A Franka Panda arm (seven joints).
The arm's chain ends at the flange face. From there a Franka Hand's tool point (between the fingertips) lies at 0.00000 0.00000 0.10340 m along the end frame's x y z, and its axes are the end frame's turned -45 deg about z.
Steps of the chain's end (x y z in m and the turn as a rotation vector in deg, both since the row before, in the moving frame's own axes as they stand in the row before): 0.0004, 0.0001, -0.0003, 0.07, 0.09, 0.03; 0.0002, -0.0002, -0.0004, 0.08, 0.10, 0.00; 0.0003, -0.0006, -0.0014, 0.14, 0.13, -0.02; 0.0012, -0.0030, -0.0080, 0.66, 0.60, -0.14; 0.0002, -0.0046, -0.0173, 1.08, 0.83, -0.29; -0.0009, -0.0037, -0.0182, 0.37, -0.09, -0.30; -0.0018, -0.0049, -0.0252, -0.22, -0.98, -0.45
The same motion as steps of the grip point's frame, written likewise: 0.0004, 0.0004, -0.0003, -0.01, 0.11, 0.03; 0.0005, 0.0000, -0.0004, -0.01, 0.13, 0.00; 0.0010, -0.0002, -0.0014, 0.01, 0.19, -0.02; 0.0046, -0.0014, -0.0080, 0.04, 0.89, -0.14; 0.0058, -0.0034, -0.0173, 0.18, 1.35, -0.29; 0.0023, -0.0038, -0.0182, 0.33, 0.20, -0.30; 0.0007, -0.0057, -0.0252, 0.54, -0.85, -0.45
